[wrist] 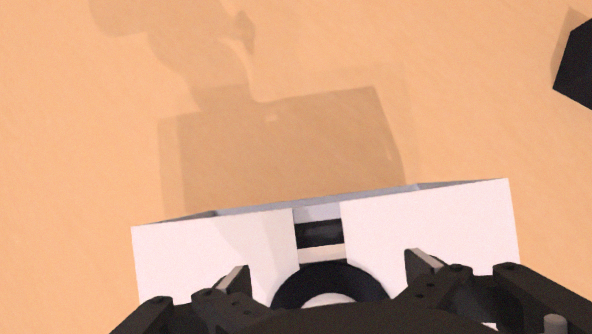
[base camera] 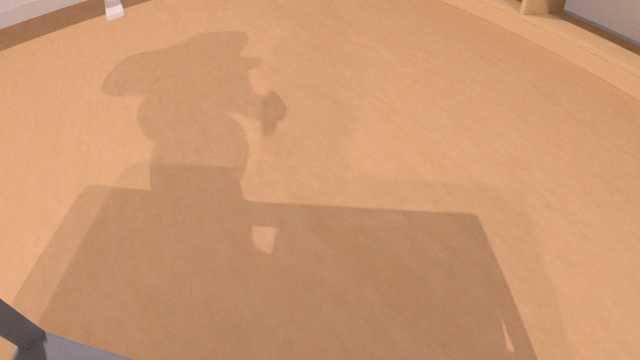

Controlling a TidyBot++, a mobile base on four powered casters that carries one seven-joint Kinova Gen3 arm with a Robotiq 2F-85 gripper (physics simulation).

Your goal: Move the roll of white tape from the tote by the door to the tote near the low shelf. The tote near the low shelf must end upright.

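Frame: origin at the arm's base, x down, y back, z left, level; millimetres.
Seen in the pictures: gripper, between the fingertips: point(wrist: 327, 275).
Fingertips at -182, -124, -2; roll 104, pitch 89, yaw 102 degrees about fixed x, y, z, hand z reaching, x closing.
Note:
A point is followed by its place in that frame, as x, y, z.
My gripper point(wrist: 327, 275) {-182, -124, -2} is open, its two dark fingers wide apart at the bottom of the wrist view. Nothing shows between the fingertips except the robot's own white base point(wrist: 430, 220) {14, -113, -139} further off, with a black ring on it. The roll of white tape, the tote by the door and the tote near the low shelf cannot be made out in either view. The gripper does not show in the base camera view.
A pale wooden frame point(base camera: 537, 35) {366, -1226, -663} runs along the upper right of the base camera view. A small white object point(base camera: 114, 10) stands at the upper left, by a wall. A grey edge point(base camera: 82, 347) {397, -173, 273} shows at lower left. A black object point(wrist: 577, 70) {321, -376, -721} is at the wrist view's right edge.

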